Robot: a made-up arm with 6 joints.
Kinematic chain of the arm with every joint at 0, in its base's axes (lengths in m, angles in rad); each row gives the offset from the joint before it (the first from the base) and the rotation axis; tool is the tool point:
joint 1: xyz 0 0 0.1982 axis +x
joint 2: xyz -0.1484 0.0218 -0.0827 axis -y
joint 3: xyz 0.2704 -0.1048 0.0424 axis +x
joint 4: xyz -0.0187 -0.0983 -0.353 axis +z
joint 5: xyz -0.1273 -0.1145 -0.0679 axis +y
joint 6: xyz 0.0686 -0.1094 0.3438 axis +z
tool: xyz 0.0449 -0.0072 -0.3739
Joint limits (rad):
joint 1: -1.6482..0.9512
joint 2: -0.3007..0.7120
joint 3: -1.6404..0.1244
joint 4: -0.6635..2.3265
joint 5: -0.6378..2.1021
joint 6: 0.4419..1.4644
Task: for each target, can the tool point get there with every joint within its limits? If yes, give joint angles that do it. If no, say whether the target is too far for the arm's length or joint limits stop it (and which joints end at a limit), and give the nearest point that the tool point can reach.
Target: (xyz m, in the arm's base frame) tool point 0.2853 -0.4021 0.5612
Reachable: yes | joints -1.0691 -0.1709 -1.2049 1.7103 -0.2775 0.9837
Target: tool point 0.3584 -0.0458 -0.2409
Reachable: yes | joints 0.5383 0.2066 -0.2237 1.7967 -0.0994 1.1149
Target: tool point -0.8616 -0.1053 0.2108
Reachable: no: joint limits stop it (at a limit: joint 2, joint 3, joint 4, joint 5, joint 6) | nearest point -0.3304 -0.5401 0.2628 | short by 0.688 m
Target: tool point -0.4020 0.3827 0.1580
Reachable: no: joint limits stop it (at a limit: joint 1, joint 2, joint 3, joint 4, joint 5) | nearest point -0.2983 0.3309 -0.2132 | short by 0.389 m
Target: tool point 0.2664 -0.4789 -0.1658
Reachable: yes | joints 0.7505 0.2904 -1.2197 1.6455 0.5607 1.3296
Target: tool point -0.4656 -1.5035 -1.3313
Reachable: no: too far | nearest point -0.0688 -0.5361 -0.3472 | short by 1.436 m
